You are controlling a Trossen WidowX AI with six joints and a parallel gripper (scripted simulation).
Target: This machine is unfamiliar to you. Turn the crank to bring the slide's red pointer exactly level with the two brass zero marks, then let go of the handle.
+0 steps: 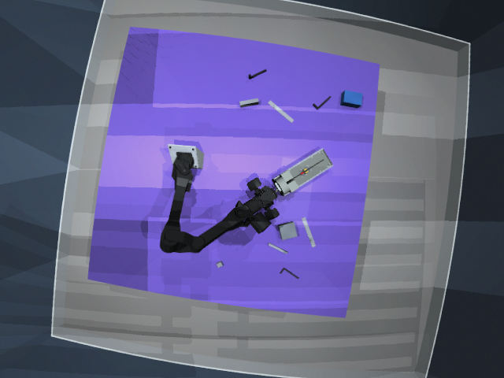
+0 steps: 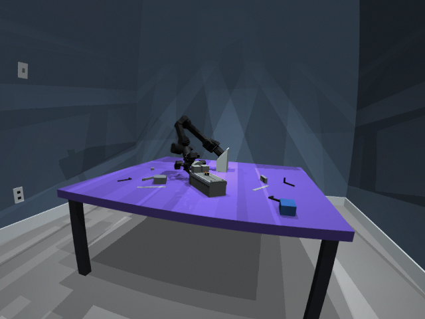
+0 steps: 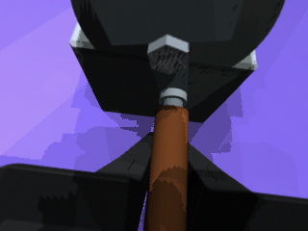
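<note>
Right now my gripper tip is 3 cm below the brown crank handle, 2 cm past it and 1 cm to the left of it. Also, from my gripper tip: dark L-shaped key 37 cm to the right, 10 cm ahead, 3 cm below; then red pointer 11 cm ahead, 9 cm to the left, 5 cm above; then grey block 17 cm to the right, 8 cm ahead, 1 cm below.
</note>
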